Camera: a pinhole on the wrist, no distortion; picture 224 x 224 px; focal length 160.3 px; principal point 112.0 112.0 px. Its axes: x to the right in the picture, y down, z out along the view. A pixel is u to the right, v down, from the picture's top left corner.
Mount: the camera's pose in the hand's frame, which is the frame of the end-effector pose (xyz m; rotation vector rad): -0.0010 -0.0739 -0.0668 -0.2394 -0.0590 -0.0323
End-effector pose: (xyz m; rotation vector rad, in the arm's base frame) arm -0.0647 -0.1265 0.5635 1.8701 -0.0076 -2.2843
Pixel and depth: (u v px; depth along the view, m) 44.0 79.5 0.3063
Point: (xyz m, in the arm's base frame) -0.2752 -0.0745 0.7502
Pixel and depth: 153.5 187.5 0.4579
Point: -0.3735 -0.4171 0.5637
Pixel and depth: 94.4 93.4 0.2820
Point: -0.2675 -0.1066 0.6495
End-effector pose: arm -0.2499 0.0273 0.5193 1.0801 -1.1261 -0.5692
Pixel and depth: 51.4 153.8 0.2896
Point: -0.4794 0.0830 0.5373
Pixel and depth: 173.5 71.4 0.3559
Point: -0.4800 -0.2195 0.5073
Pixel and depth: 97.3 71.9 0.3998
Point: -0.5772 -0.0865 0.4374
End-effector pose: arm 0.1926 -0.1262 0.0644 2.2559 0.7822 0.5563
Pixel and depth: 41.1 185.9 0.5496
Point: 0.3407 -0.6629 -0.0251
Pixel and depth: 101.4 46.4 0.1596
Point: 0.1976 -0.1298 -0.0800
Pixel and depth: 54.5 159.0 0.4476
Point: 0.3097 -0.4923 -0.0705
